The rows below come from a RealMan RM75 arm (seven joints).
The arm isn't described. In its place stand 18 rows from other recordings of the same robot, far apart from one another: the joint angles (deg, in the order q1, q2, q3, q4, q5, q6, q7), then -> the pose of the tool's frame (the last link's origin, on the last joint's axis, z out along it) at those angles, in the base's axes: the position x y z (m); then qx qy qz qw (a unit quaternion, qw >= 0).
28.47 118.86 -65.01 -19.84 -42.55 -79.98 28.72 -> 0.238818 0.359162 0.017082 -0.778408 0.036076 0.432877 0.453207
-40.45 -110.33 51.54 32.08 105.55 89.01 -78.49 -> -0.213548 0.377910 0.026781 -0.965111 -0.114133 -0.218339 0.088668
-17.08 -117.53 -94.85 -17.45 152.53 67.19 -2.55 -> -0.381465 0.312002 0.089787 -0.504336 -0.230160 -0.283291 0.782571
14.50 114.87 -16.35 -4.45 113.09 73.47 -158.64 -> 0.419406 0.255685 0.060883 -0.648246 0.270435 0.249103 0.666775
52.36 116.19 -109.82 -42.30 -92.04 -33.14 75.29 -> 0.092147 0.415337 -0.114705 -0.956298 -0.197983 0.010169 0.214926
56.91 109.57 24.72 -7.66 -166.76 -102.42 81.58 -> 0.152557 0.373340 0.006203 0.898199 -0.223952 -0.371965 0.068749
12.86 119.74 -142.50 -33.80 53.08 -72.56 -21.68 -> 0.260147 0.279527 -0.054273 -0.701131 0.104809 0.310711 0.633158
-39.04 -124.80 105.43 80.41 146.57 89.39 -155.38 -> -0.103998 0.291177 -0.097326 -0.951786 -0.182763 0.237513 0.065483
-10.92 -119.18 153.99 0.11 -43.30 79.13 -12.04 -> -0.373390 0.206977 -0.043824 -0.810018 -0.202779 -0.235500 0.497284
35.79 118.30 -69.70 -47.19 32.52 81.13 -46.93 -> 0.278426 0.336143 -0.033433 -0.885272 0.417756 -0.186589 0.083408
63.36 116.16 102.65 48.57 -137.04 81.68 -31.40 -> 0.071966 0.417365 -0.038758 -0.941148 0.294508 -0.127278 0.106329
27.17 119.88 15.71 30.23 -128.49 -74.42 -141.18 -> 0.185050 0.273264 -0.113694 -0.356785 -0.734458 -0.198846 0.541975
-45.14 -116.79 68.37 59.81 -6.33 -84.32 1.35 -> -0.234709 0.405179 0.045908 -0.698470 -0.573832 0.224958 0.363663
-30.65 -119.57 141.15 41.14 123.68 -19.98 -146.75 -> -0.206228 0.339913 -0.150788 -0.902241 -0.100058 -0.098326 0.407776
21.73 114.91 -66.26 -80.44 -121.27 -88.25 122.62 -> 0.209260 0.332826 0.057175 -0.952057 0.259384 0.036655 0.158002
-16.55 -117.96 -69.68 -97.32 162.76 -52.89 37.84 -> -0.135323 0.329626 -0.035593 -0.929311 -0.001935 0.109012 0.352837
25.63 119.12 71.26 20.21 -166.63 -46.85 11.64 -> 0.297073 0.363859 -0.044508 -0.775012 0.229571 0.247189 0.534369
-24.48 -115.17 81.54 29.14 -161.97 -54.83 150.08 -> -0.275709 0.392706 0.045377 -0.740826 -0.164463 -0.356098 0.545273
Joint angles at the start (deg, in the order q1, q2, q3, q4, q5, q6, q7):
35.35 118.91 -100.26 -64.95 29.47 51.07 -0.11
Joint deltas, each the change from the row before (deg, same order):
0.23 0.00 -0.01 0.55 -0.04 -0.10 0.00
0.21 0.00 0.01 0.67 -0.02 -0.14 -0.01
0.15 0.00 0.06 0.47 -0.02 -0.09 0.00
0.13 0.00 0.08 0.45 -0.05 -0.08 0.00
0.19 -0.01 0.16 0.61 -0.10 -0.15 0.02
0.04 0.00 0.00 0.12 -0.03 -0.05 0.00
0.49 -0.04 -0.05 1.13 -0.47 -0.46 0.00
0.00 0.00 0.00 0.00 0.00 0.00 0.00
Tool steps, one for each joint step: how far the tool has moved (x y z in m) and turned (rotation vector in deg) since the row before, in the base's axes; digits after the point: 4 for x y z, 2 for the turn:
0.0012 0.0005 -0.0007 -0.08 -0.23 -0.17
0.0019 0.0004 -0.0008 -0.08 -0.24 -0.28
0.0014 0.0004 -0.0004 -0.02 -0.15 -0.23
0.0015 0.0004 -0.0002 0.00 -0.16 -0.23
0.0020 0.0008 0.0000 0.08 -0.20 -0.31
0.0003 0.0001 -0.0001 0.01 -0.06 -0.02
0.0027 0.0017 -0.0006 0.11 -0.77 -0.02
0.0000 0.0000 0.0000 0.00 0.00 0.00

